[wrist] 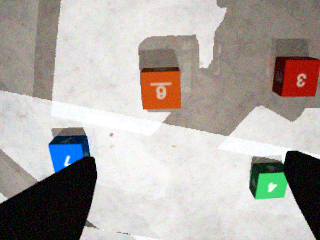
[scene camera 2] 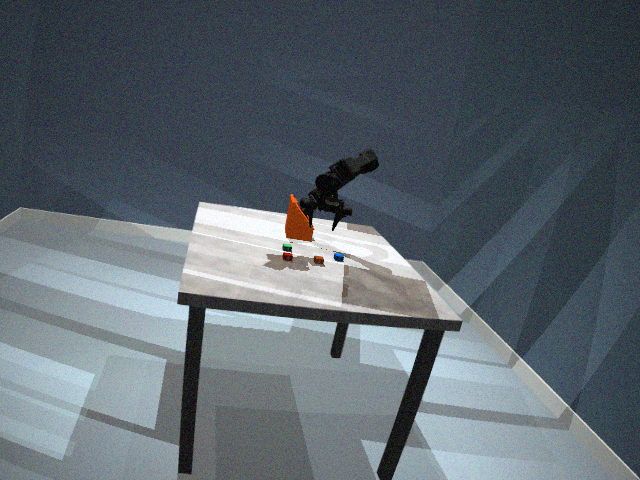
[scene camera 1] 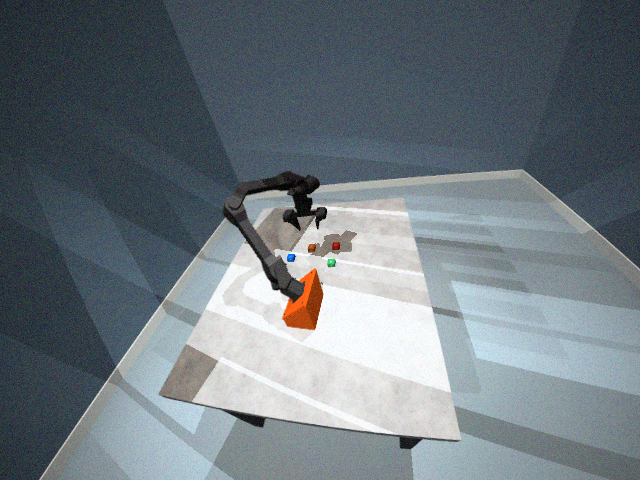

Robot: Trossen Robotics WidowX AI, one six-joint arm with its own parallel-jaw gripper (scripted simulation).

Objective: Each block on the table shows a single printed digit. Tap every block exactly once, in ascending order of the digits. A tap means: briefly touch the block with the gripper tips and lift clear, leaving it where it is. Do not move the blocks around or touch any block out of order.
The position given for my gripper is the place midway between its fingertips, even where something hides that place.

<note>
My gripper (scene camera 2: 321,229) is open, holding nothing. I also see a green block (wrist: 268,181), a blue block (wrist: 64,150) and an orange block (wrist: 161,86).
My gripper also shows in the wrist view (wrist: 191,164).
</note>
